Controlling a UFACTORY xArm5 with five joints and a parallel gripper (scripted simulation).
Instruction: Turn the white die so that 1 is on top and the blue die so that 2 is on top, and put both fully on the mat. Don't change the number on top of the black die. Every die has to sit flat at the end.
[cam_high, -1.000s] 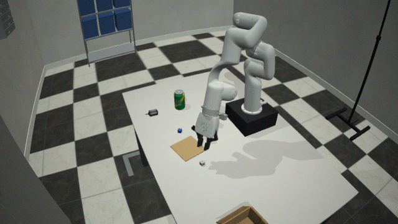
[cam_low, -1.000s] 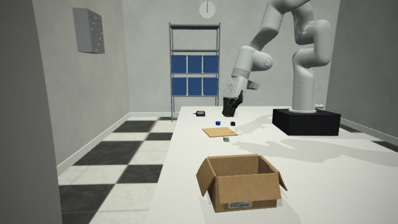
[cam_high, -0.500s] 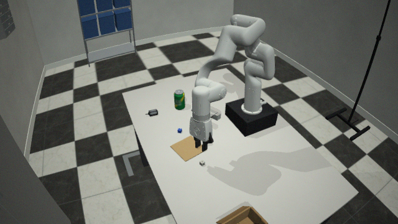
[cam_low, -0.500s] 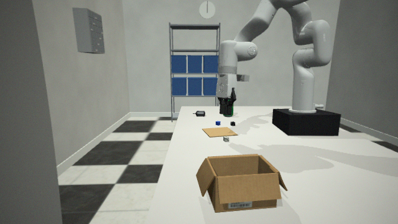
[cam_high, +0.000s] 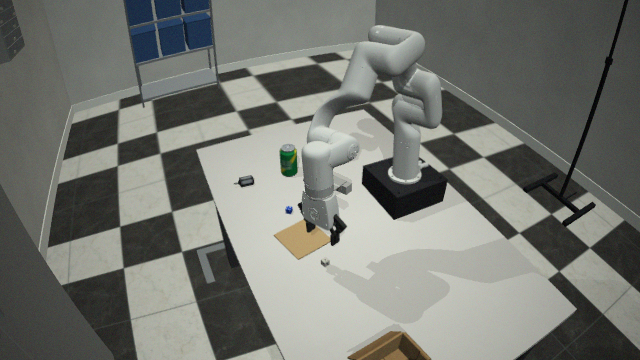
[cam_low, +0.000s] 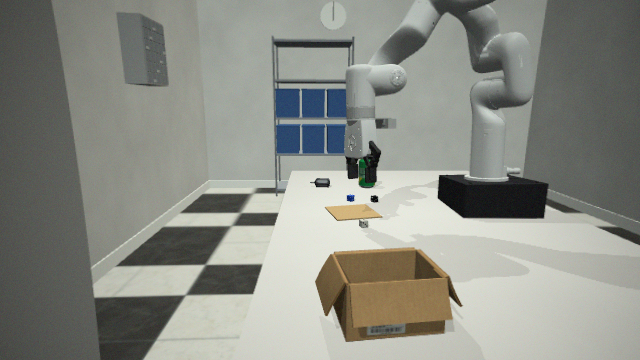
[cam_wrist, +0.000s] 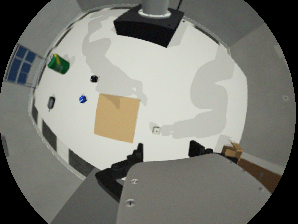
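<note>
My gripper is now 13 cm above the white die and 1 cm past it. The rest, counted from my hand: blue die (28 cm to the right, 13 cm below, 1 cm ahead); tan mat (14 cm to the right, 14 cm below, 1 cm ahead); black die (27 cm to the right, 13 cm below, 7 cm behind).
</note>
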